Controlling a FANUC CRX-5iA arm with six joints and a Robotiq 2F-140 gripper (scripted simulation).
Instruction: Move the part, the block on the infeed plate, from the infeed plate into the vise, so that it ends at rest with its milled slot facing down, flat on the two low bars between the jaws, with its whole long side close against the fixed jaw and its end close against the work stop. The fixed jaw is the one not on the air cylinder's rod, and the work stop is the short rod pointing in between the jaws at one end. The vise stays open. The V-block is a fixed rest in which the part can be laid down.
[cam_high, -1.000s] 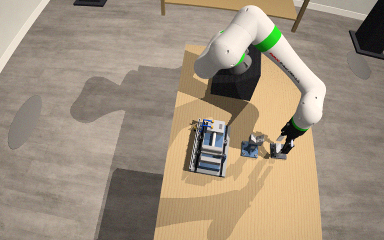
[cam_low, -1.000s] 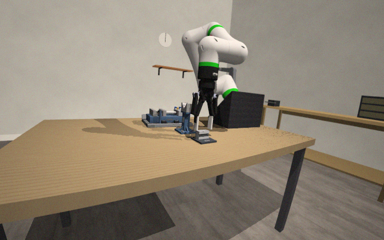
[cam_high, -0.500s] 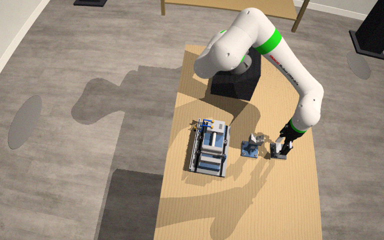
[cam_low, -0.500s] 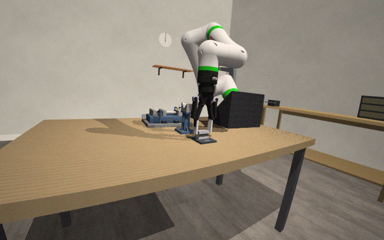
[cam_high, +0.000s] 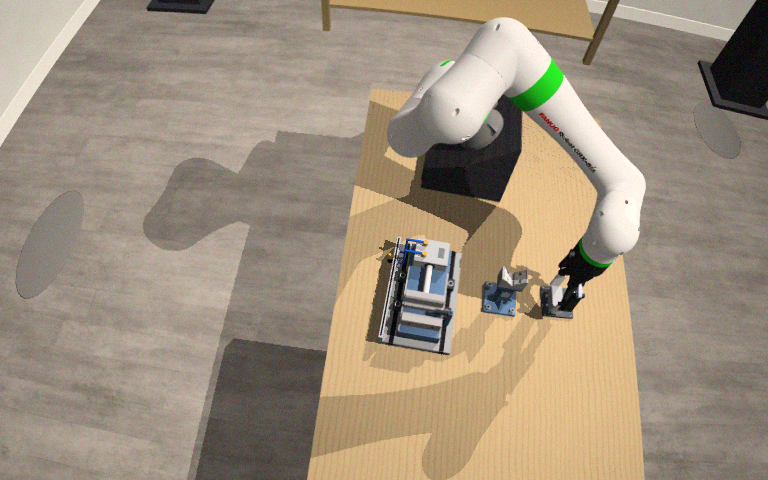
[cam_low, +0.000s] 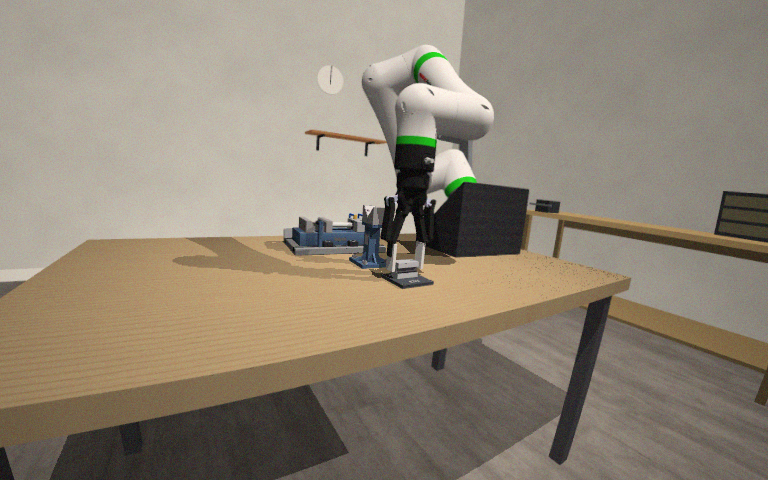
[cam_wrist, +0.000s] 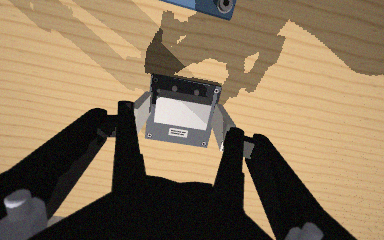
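Right now the part is 30 mm below my hand and 10 mm to the left of it. The rest, counted from my hand: dark infeed plate (50 mm below, 10 mm to the left); then V-block post (150 mm to the right, 10 mm ahead); then work stop (320 mm to the right, 110 mm ahead, 40 mm above).
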